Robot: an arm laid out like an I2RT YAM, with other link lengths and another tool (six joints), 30 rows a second.
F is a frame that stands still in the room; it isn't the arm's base.
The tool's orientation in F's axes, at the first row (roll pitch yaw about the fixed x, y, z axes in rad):
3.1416 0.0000 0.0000
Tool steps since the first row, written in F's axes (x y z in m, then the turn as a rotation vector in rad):
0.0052 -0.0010 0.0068 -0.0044 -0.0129 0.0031
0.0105 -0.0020 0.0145 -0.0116 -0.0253 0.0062
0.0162 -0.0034 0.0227 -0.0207 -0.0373 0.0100
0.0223 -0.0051 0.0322 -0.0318 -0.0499 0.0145
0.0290 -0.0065 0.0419 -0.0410 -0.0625 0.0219
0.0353 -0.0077 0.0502 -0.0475 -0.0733 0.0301
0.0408 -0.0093 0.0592 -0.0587 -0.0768 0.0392
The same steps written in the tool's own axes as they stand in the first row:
0.0052 0.0010 -0.0068 -0.0044 0.0129 -0.0031
0.0105 0.0020 -0.0145 -0.0116 0.0253 -0.0062
0.0162 0.0034 -0.0227 -0.0207 0.0373 -0.0100
0.0223 0.0051 -0.0322 -0.0318 0.0499 -0.0145
0.0290 0.0065 -0.0419 -0.0410 0.0625 -0.0219
0.0353 0.0077 -0.0502 -0.0475 0.0733 -0.0301
0.0408 0.0093 -0.0592 -0.0587 0.0768 -0.0392

